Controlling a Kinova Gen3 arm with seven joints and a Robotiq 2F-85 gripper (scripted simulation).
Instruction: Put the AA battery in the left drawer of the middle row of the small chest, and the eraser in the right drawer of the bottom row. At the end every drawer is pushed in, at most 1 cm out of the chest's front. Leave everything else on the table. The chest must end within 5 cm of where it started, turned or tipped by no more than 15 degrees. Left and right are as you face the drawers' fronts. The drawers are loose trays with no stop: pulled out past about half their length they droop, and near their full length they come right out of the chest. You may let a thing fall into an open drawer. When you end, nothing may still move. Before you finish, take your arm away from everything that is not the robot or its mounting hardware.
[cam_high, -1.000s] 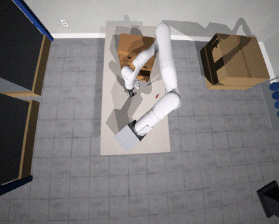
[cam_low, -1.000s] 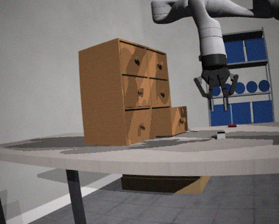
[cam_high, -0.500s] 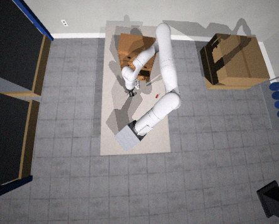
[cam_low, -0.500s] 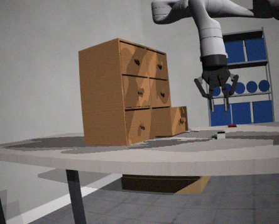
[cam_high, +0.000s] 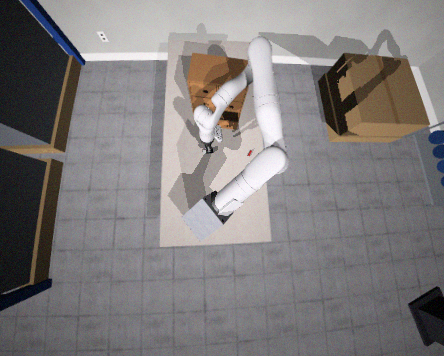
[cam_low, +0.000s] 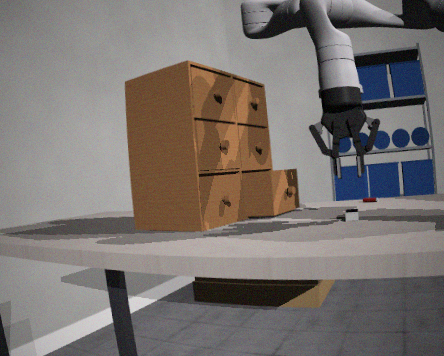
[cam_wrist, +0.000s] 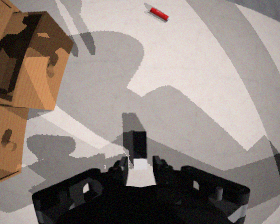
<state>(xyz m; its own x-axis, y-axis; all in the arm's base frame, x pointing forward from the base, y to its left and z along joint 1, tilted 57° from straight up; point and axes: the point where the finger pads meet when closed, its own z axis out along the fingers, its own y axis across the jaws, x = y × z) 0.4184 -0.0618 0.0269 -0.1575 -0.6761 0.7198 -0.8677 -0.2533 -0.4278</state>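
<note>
The eraser lies 8 cm below my hand and 1 cm to the left of it. Also, from my hand: red AA battery (29 cm ahead, 11 cm to the right, 3 cm above).
</note>
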